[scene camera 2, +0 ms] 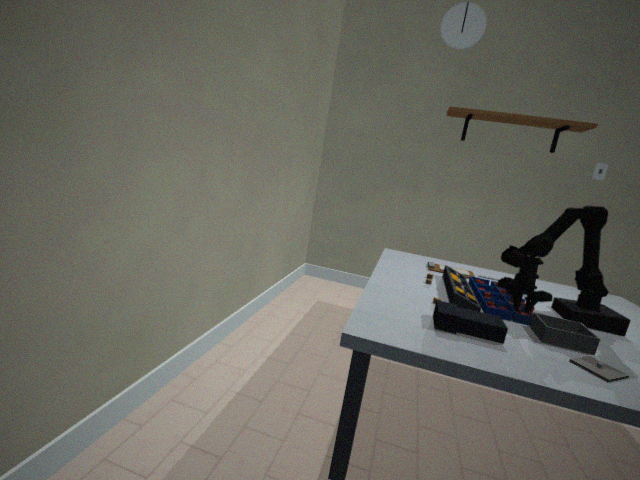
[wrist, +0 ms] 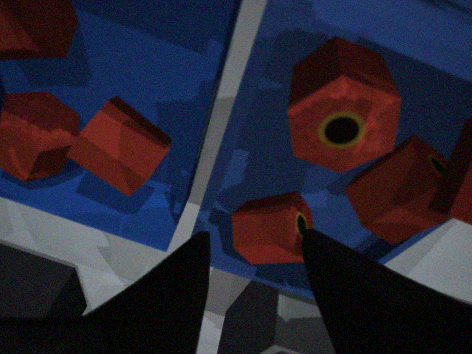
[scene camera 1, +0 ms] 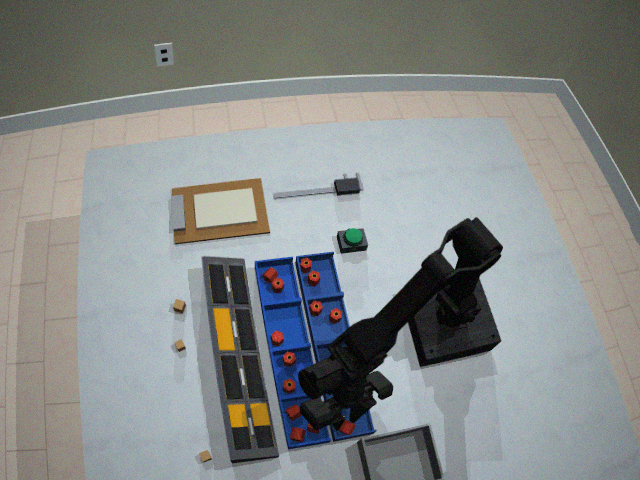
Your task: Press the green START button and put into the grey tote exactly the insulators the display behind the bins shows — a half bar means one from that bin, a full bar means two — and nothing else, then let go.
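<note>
The green START button [scene camera 1: 353, 236] stands on a black block. The display [scene camera 1: 253, 454] [scene camera 2: 454, 291] has a full amber bar in the second panel's left column and half bars in both columns of the panel nearest the tote; the other bars are dark. Blue bins [scene camera 1: 285, 322] [scene camera 2: 498, 302] hold red insulators. My gripper [wrist: 256, 241] is open, low over the bin nearest the tote in the row beside my base. A tilted insulator [wrist: 272, 227] lies below and between its fingertips, not gripped; a larger-looking upright one [wrist: 344, 107] is behind. The grey tote [scene camera 1: 395, 436] [scene camera 2: 563, 335] is beside that bin, partly cut off in scene camera 1.
A long black box [scene camera 2: 467, 322] and a flat plate [scene camera 2: 599, 367] lie near the tote. A clipboard [scene camera 1: 262, 209], a caliper [scene camera 1: 305, 193] and small wooden cubes [scene camera 1: 178, 305] [scene camera 1: 179, 345] [scene camera 1: 205, 456] lie around the bins. Bin walls and neighbouring insulators surround the fingers.
</note>
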